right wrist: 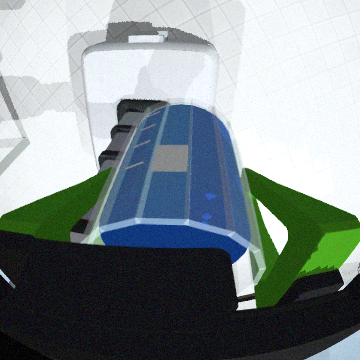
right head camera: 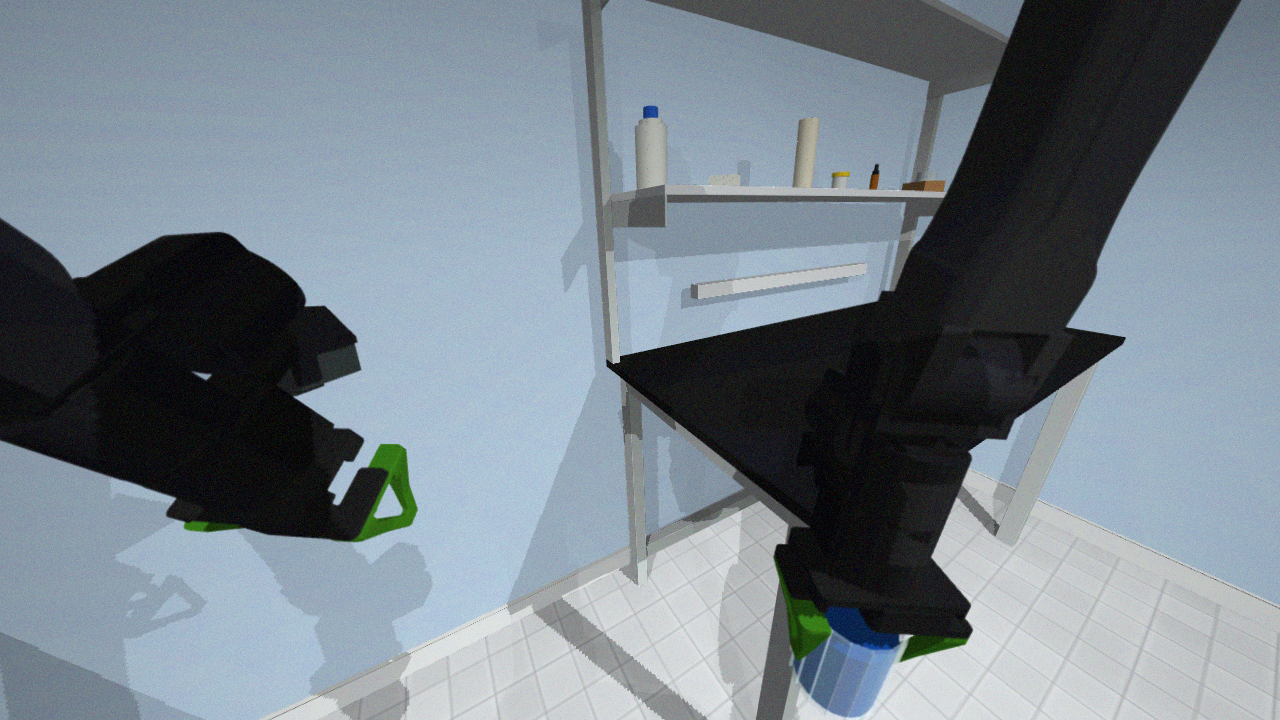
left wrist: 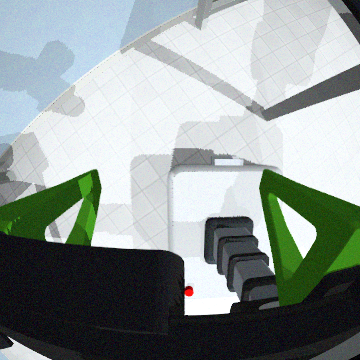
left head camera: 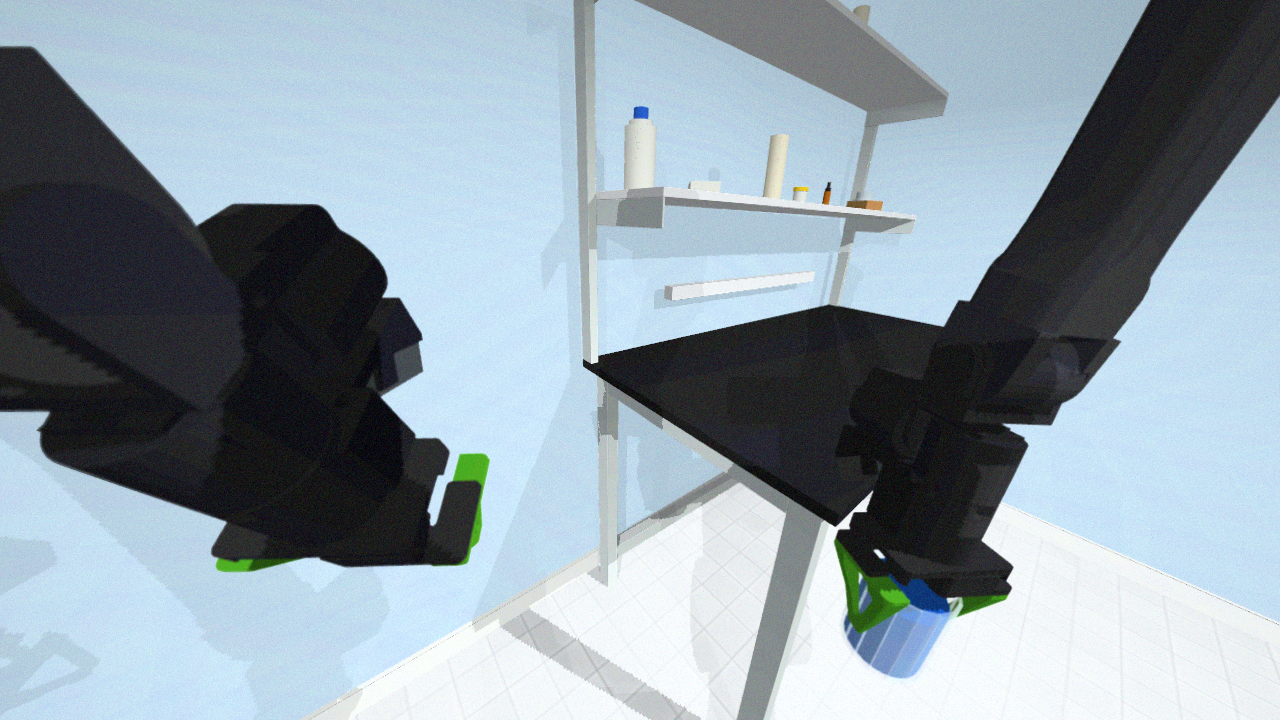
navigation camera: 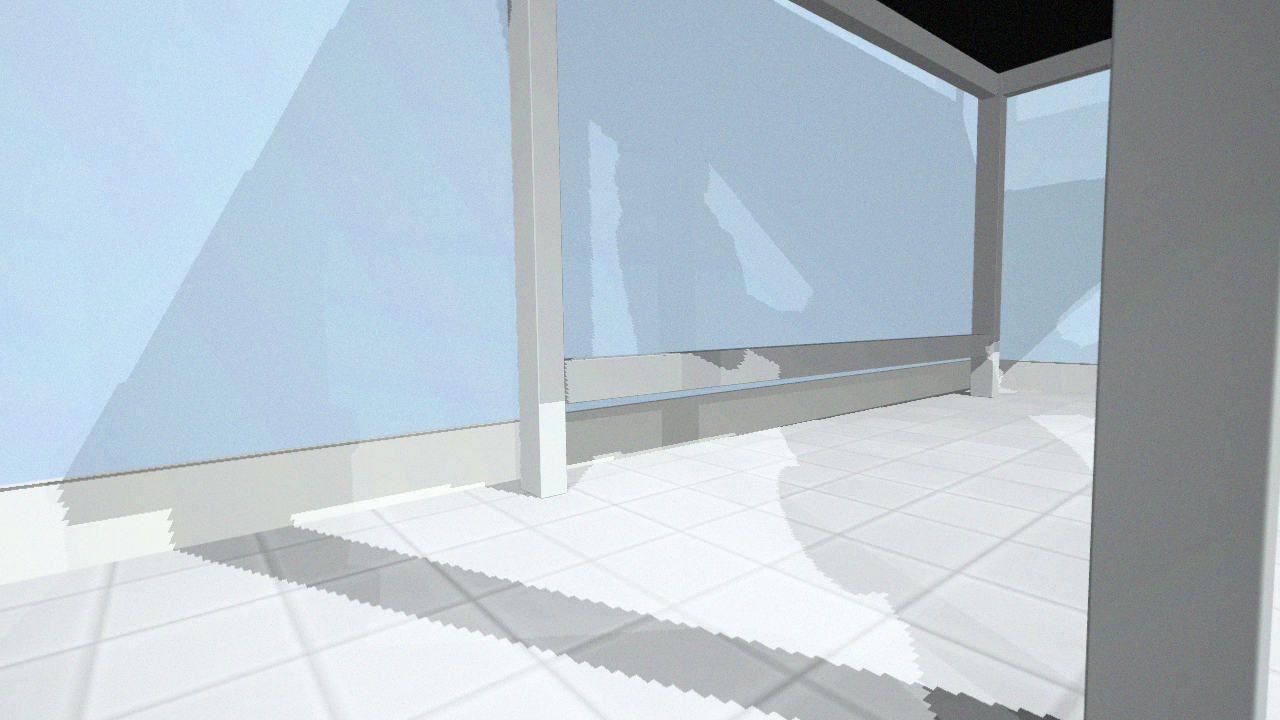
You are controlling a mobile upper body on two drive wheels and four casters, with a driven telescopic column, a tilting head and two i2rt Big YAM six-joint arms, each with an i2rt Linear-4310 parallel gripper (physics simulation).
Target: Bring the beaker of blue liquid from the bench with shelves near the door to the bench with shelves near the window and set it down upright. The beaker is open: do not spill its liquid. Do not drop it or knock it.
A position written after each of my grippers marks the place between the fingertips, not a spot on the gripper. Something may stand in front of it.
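A clear beaker of blue liquid (right wrist: 178, 180) is present; it is out of frame in the left wrist view, and it is out of frame in the navigation camera view. My left gripper (left head camera: 414, 535) is visible too, also in the right head camera view (right head camera: 363, 514) and the left wrist view (left wrist: 180, 178). My right gripper (right head camera: 838, 654) can be seen as well in the left head camera view (left head camera: 889, 624) and the right wrist view (right wrist: 178, 176).
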